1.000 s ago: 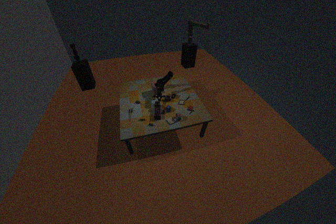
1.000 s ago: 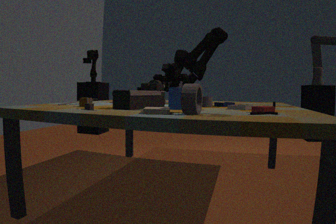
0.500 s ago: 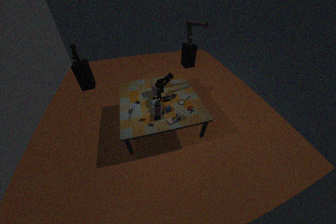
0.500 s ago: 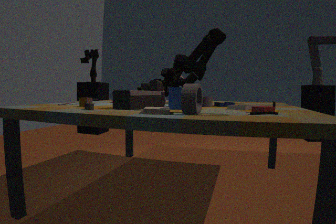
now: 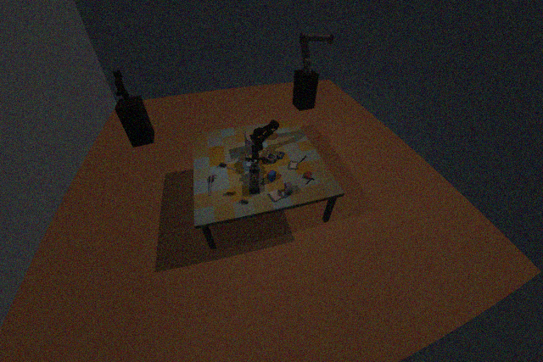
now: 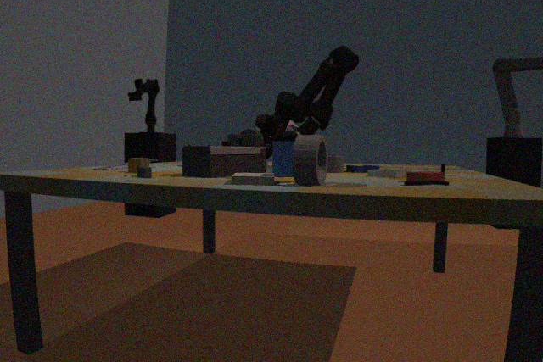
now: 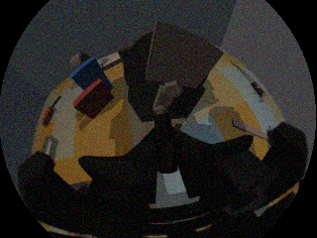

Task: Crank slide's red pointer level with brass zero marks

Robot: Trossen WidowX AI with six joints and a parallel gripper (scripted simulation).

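Now: gripper tip 15 cm short of the red pointer, 6 cm to the left of it and 5 cm below it. From my gripper tip the other things lie so: blue block: 17 cm ahead, 11 cm to the left, 1 cm above; yellow block: 30 cm to the right, 20 cm ahead, 2 cm below; dark crank handle: 2 cm behind, 2 cm above, 1 cm to the left.
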